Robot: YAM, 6 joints.
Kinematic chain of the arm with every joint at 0, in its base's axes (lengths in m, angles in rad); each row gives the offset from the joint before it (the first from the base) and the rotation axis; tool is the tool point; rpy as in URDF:
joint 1: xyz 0 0 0.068 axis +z
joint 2: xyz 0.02 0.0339 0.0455 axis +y
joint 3: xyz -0.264 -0.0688 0 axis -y
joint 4: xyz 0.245 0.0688 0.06 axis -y
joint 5: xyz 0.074 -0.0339 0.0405 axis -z
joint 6: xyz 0.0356 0 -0.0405 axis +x
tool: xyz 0 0 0 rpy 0 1.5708 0
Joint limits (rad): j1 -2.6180..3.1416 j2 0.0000..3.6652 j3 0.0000..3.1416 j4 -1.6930..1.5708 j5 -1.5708..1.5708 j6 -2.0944..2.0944
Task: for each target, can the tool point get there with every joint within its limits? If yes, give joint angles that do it. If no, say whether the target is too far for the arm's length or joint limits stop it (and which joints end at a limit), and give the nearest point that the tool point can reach.
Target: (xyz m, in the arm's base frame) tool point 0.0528 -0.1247 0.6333
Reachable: yes | joints -1.4198 1.2456 1.8456 0.6497 -1.2212 1.3885
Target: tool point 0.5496 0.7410 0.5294
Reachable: no: too far | nearest point 0.3505 0.4726 0.3754 | short by 0.368 m
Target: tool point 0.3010 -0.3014 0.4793
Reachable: yes | joints -0.8014 1.9012 1.7910 0.9818 -0.1849 1.6325
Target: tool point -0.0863 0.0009 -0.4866
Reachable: no: joint limits stop it (at a limit: joint 2) | nearest point -0.1301 0.0014 -0.3604 | short by 0.134 m
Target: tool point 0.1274 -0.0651 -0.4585
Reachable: no: joint limits stop it (at a limit: joint 2) | nearest point 0.1462 -0.0747 -0.3704 | short by 0.091 m
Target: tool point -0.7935 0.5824 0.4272
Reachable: no: too far | nearest point -0.4959 0.3640 0.3071 | short by 0.388 m
